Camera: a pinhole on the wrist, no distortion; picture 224 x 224 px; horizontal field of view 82.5 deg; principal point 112.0 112.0 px. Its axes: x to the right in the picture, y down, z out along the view. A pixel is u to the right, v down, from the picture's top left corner.
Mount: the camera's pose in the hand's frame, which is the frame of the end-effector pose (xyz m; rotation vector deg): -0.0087 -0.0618 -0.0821 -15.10 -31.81 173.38
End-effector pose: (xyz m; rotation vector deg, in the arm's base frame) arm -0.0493 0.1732 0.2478 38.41 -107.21 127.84
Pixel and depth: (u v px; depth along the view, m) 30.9 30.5 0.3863
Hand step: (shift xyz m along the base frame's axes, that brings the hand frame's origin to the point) -0.0612 -0.4167 0.1087
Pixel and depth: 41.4 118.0 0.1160
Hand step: 0.0221 -0.0138 0.1192
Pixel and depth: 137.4 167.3 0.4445
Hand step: 0.3695 -0.1252 0.3009
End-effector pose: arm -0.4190 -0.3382 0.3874 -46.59 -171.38 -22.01
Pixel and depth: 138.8 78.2 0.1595
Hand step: 0.0255 -0.0789 -0.0952
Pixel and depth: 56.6 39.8 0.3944
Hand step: -0.0663 0.1361 -0.3692
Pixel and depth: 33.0 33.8 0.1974
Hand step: -0.0748 0.0551 -0.1570
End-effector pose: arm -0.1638 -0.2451 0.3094 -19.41 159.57 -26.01
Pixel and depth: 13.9 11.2 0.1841
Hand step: -0.0407 -0.0733 -0.1711
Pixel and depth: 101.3 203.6 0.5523
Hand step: 0.2737 -0.6389 -0.0331
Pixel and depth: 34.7 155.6 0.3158
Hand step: 0.0052 -0.3535 -0.1136
